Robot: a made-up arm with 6 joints. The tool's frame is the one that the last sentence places.
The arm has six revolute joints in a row. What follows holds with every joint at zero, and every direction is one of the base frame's. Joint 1 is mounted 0.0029 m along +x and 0.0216 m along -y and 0.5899 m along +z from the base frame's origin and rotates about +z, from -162.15 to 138.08 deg. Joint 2 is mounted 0.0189 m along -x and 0.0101 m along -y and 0.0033 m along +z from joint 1 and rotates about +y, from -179.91 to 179.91 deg. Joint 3 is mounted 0.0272 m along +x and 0.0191 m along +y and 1.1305 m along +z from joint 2 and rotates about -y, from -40.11 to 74.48 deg. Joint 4 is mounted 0.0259 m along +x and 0.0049 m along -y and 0.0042 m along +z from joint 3 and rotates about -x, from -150.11 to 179.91 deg. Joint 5 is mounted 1.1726 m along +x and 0.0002 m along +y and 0.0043 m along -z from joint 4 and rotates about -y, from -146.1 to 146.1 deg. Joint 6 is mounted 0.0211 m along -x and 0.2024 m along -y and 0.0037 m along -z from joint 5 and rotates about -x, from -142.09 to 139.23 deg. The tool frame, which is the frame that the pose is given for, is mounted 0.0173 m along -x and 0.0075 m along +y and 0.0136 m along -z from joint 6; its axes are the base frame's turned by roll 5.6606, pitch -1.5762 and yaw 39.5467 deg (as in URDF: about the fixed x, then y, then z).
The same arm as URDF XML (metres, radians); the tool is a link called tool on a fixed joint. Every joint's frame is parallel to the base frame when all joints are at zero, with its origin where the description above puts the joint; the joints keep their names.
<robot name="arm">
<joint name="joint 1" type="revolute"><parent link="base_link"/><child link="link1"/><origin xyz="0.0029 -0.0216 0.5899" rpy="0 0 0"/><axis xyz="0 0 1"/><limit lower="-2.8301" upper="2.41"/></joint>
<joint name="joint 2" type="revolute"><parent link="link1"/><child link="link2"/><origin xyz="-0.0189 -0.0101 0.0033" rpy="0 0 0"/><axis xyz="0 1 0"/><limit lower="-3.14" upper="3.14"/></joint>
<joint name="joint 3" type="revolute"><parent link="link2"/><child link="link3"/><origin xyz="0.0272 0.0191 1.1305" rpy="0 0 0"/><axis xyz="0 -1 0"/><limit lower="-0.7001" upper="1.2999"/></joint>
<joint name="joint 4" type="revolute"><parent link="link3"/><child link="link4"/><origin xyz="0.0259 -0.0049 0.0042" rpy="0 0 0"/><axis xyz="-1 0 0"/><limit lower="-2.6199" upper="3.14"/></joint>
<joint name="joint 5" type="revolute"><parent link="link4"/><child link="link5"/><origin xyz="1.1726 0.0002 -0.0043" rpy="0 0 0"/><axis xyz="0 -1 0"/><limit lower="-2.5499" upper="2.5499"/></joint>
<joint name="joint 6" type="revolute"><parent link="link5"/><child link="link6"/><origin xyz="-0.0211 -0.2024 -0.0037" rpy="0 0 0"/><axis xyz="-1 0 0"/><limit lower="-2.4799" upper="2.43"/></joint>
<joint name="tool_joint" type="fixed"><parent link="link6"/><child link="tool"/><origin xyz="-0.0173 0.0075 -0.0136" rpy="0.0988 -0.0275 0.6902"/></joint>
<link name="base_link"/>
<link name="link1"/>
<link name="link2"/>
<link name="link3"/>
<link name="link4"/>
<link name="link5"/>
<link name="link6"/>
<link name="tool"/>
</robot>

